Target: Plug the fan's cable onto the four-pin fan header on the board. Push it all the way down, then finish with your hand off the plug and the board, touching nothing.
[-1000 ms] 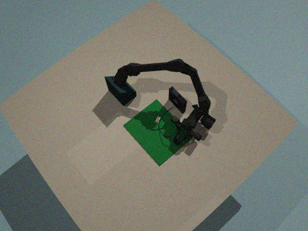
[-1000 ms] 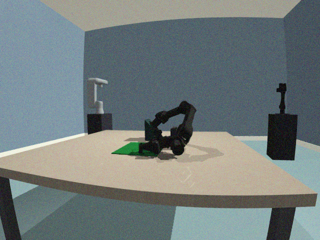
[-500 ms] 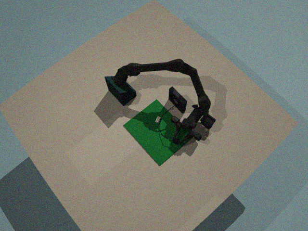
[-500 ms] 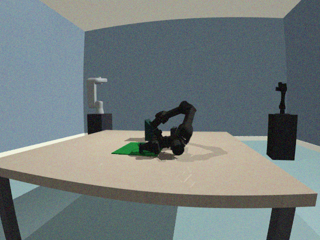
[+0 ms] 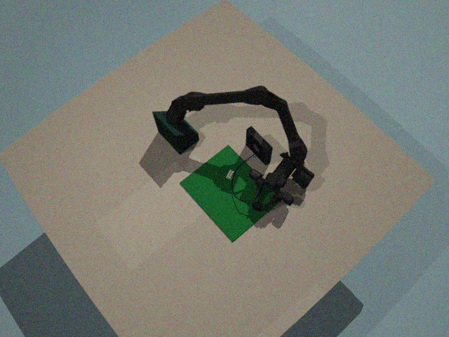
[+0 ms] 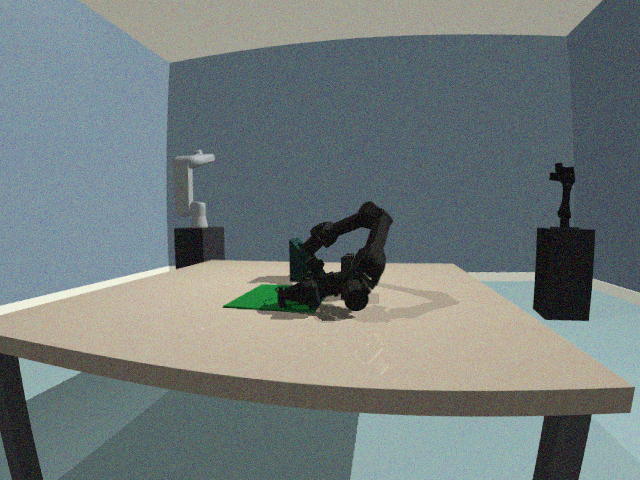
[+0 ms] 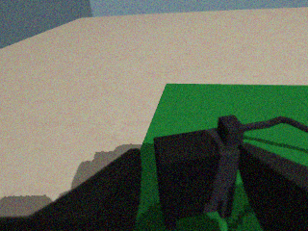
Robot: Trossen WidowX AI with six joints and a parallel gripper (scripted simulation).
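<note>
Right now the dark fan plug is 10 mm below my gripper tip. Also, from my gripper tip: green board (110 mm behind, 50 mm below, 40 mm to the right); black fan (190 mm behind, 130 mm to the left, 20 mm above); white four-pin fan header (170 mm behind, 40 mm below, 10 mm to the right).
</note>
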